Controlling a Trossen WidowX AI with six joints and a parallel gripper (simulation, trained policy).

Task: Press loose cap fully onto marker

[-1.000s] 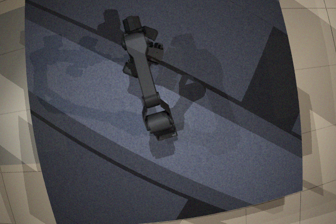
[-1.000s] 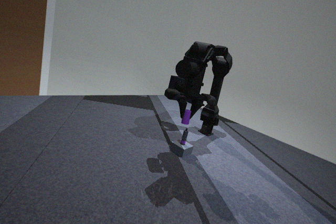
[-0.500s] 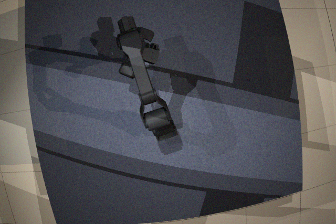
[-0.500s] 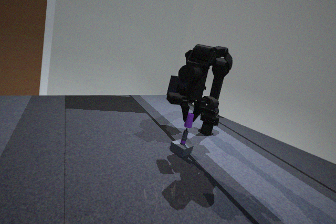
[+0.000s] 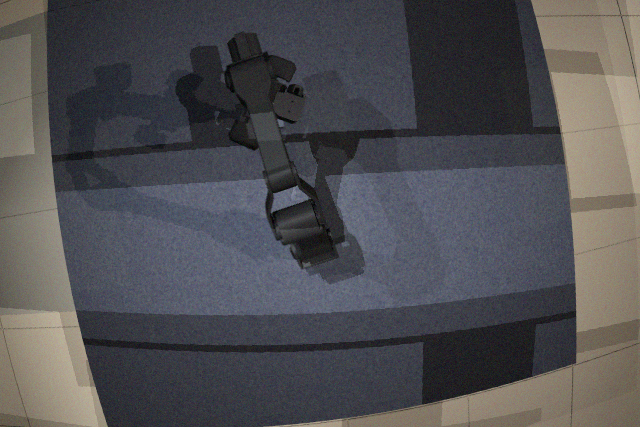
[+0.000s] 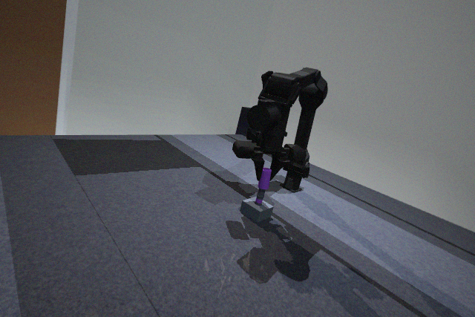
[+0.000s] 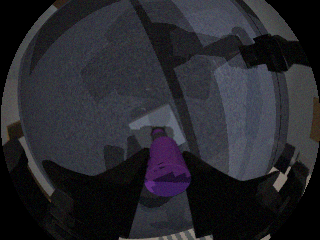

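Now: the grey holder block 8 cm below my gripper tip. From my gripper tip the other things lie so: purple cap (1 cm above).
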